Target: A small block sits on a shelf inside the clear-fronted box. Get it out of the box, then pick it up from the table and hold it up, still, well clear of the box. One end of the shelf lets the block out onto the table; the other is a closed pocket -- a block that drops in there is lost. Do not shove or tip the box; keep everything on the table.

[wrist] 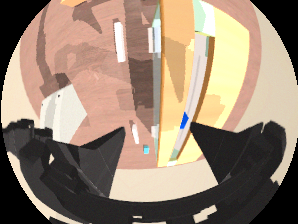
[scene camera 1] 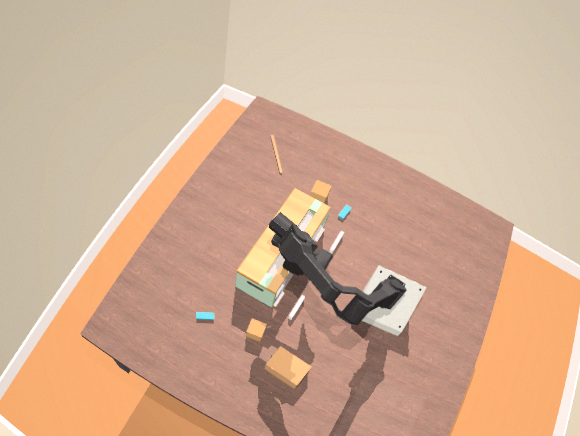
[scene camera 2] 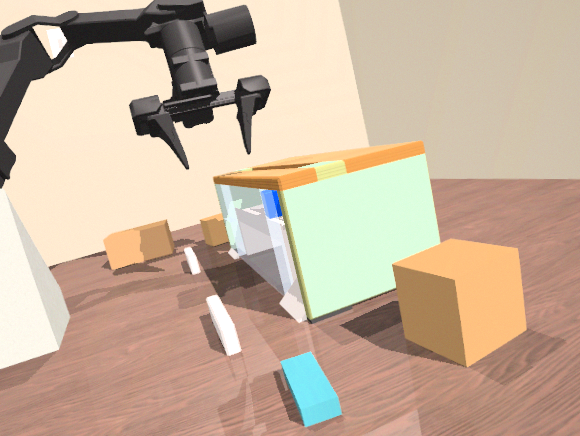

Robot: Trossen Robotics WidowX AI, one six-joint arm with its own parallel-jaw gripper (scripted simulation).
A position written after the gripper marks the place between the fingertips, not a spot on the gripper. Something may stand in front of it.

Observation:
In view: the gripper (scene camera 2: 219, 161).
The gripper is seen too in the wrist view (wrist: 158, 128).

